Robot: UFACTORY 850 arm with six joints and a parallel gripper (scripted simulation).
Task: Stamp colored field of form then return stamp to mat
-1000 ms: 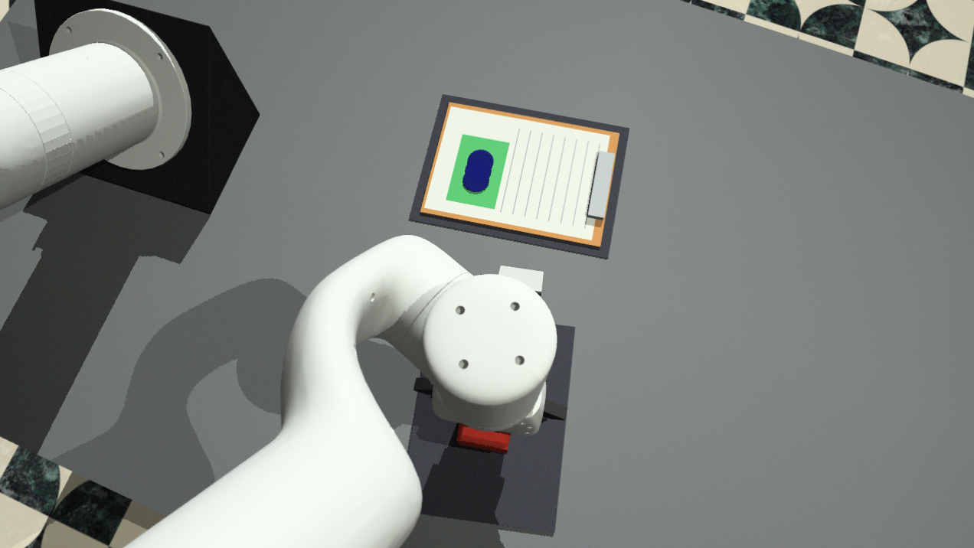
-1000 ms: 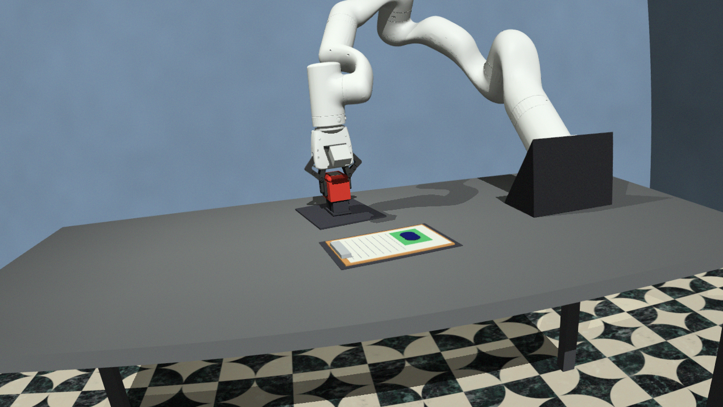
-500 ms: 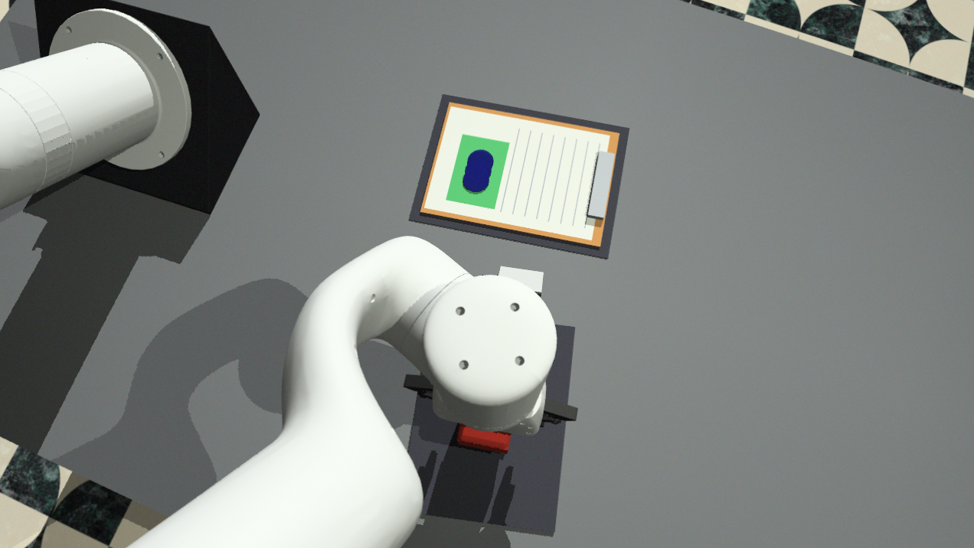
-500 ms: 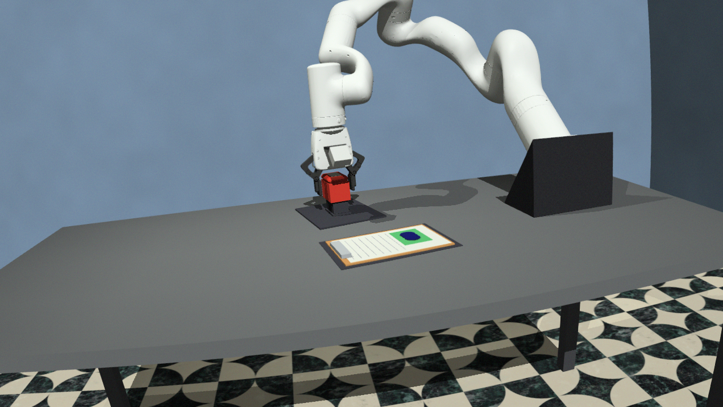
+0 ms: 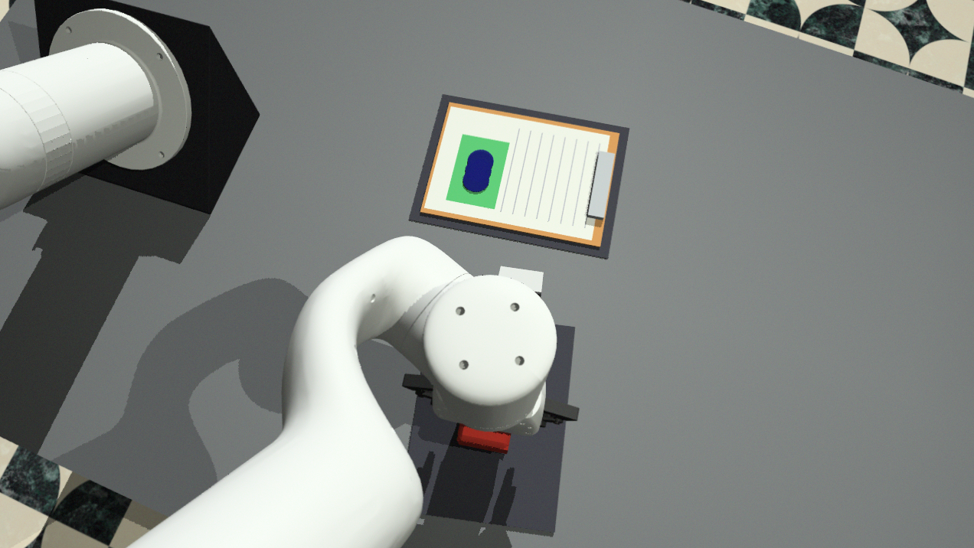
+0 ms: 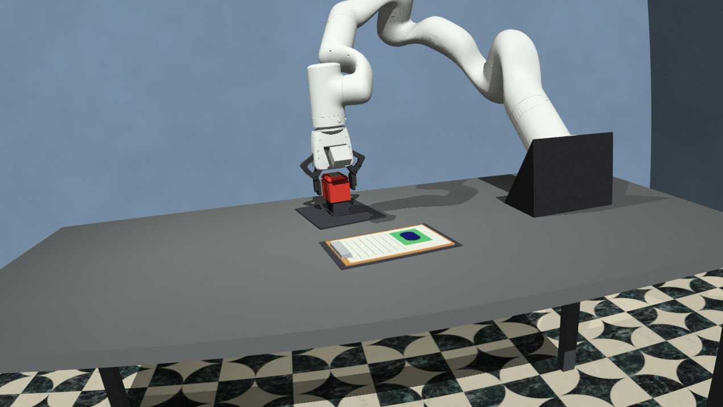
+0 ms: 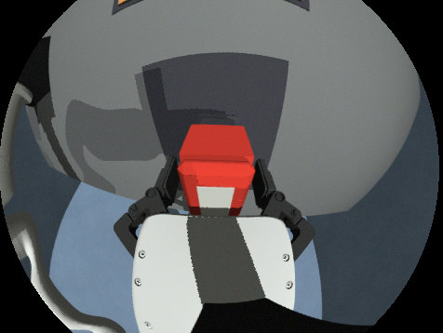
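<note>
Right now my hand is 20 mm above the red stamp. The rest, counted from my hand: dark mat: 70 mm below; then black base: 50 mm below; then form: 300 mm to the left, 60 mm below, 40 mm behind.
</note>
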